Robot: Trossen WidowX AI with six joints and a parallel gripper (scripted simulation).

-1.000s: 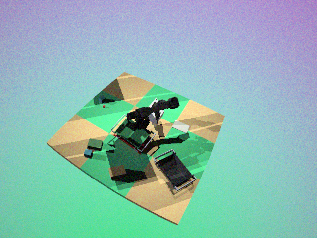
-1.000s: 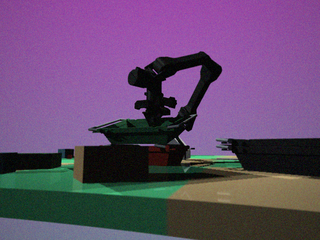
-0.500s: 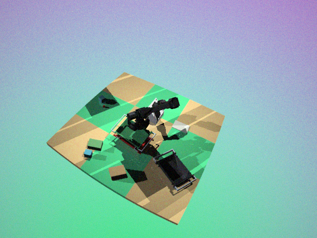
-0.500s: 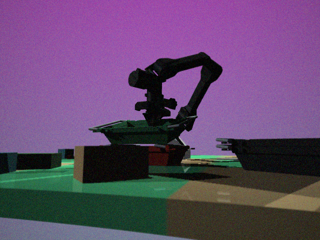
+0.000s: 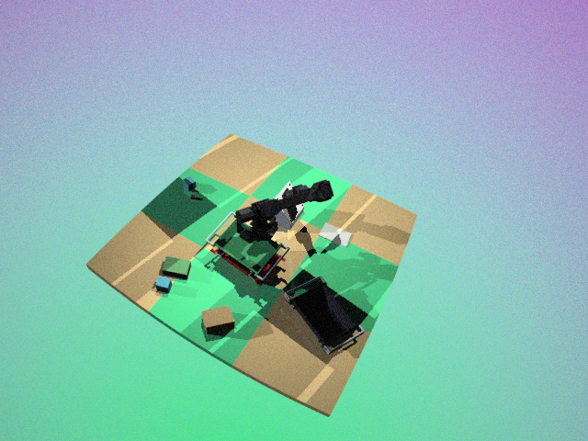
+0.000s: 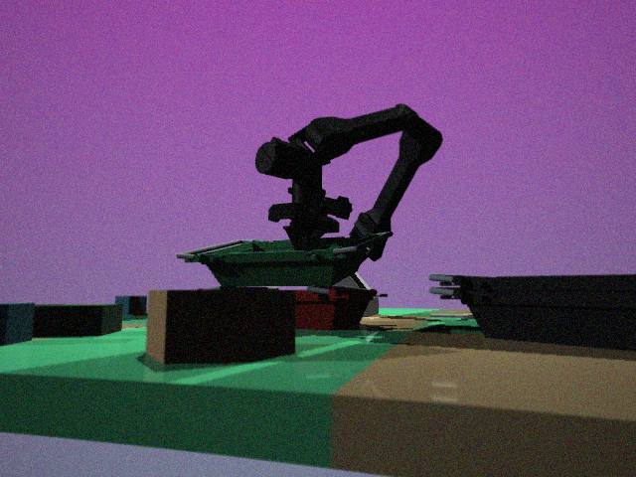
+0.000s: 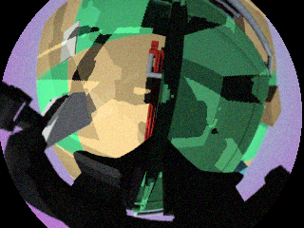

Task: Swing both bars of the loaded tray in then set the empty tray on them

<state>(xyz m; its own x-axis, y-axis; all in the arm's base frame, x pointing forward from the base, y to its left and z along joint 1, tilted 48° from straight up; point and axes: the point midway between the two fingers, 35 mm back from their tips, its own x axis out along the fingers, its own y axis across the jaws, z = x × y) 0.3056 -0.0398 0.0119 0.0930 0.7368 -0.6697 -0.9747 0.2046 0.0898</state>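
Now: the green tray 70 mm ahead of my gripper tip, 10 mm to the right of it and 20 mm above it. The rest, counted from my gripper tip: brown box (410 mm ahead, 20 mm to the left, 80 mm below); then flat green block (270 mm ahead, 270 mm to the right, 90 mm below); then white flat plate (310 mm behind, 300 mm to the left, 100 mm below).
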